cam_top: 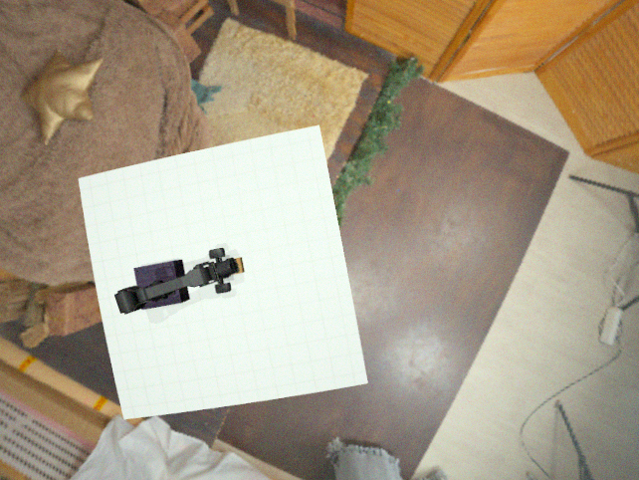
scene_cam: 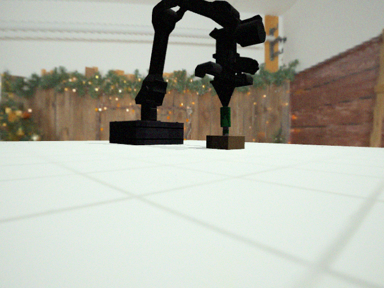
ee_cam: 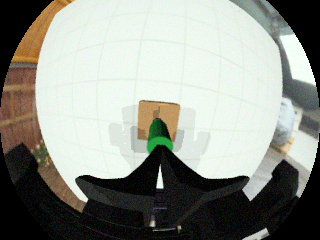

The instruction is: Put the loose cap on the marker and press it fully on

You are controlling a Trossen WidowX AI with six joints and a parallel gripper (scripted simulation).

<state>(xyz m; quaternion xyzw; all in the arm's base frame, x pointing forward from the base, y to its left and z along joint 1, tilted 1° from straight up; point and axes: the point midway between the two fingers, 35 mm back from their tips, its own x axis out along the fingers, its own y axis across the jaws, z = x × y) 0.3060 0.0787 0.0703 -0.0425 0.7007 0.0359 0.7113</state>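
My gripper tip is now 30 mm above the green cap. The rest, counted from my gripper tip: brown holder block (100 mm below).
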